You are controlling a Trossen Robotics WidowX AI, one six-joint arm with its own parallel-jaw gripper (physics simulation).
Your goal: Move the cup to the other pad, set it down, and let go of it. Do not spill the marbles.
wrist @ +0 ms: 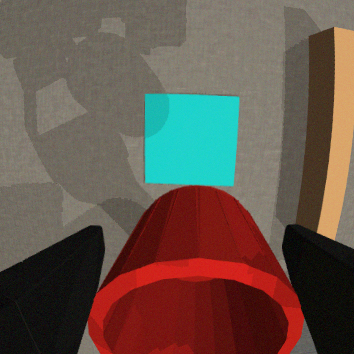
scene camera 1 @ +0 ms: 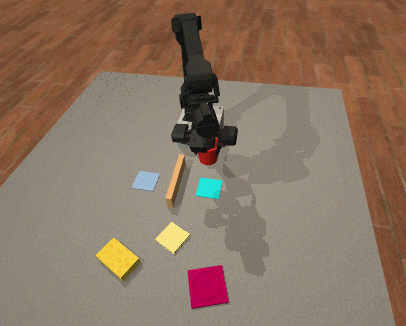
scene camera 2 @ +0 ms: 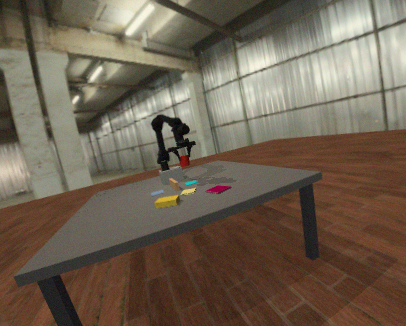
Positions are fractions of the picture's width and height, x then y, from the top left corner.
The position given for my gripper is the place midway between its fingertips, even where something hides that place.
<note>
My gripper (scene camera 1: 0.51,0.47) grips a red cup (wrist: 0.56,0.75). Further things: a wooden bar (wrist: 0.90,0.58).
My gripper also shows in the wrist view (wrist: 0.55,0.67).
</note>
